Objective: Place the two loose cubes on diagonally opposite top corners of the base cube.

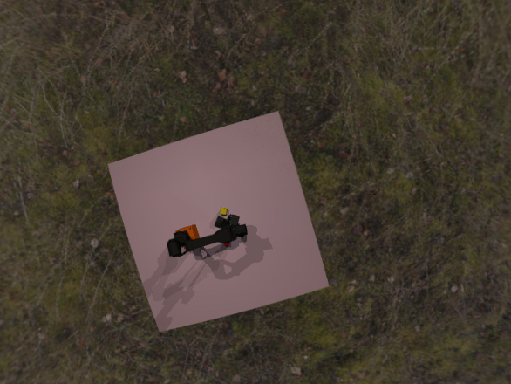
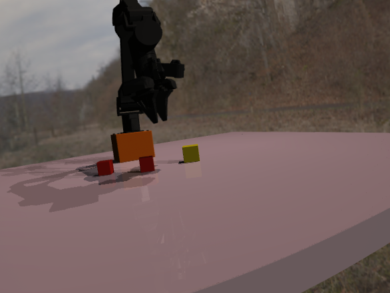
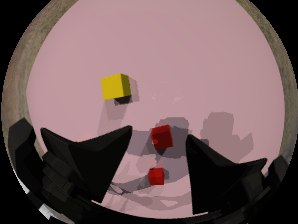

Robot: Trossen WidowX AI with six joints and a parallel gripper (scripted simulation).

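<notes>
The red cube lies 3 cm behind my gripper tip, 4 cm to the right of it and 9 cm below it. Round my gripper tip: yellow cube: 3 cm behind, 9 cm to the left, 9 cm below.
</notes>
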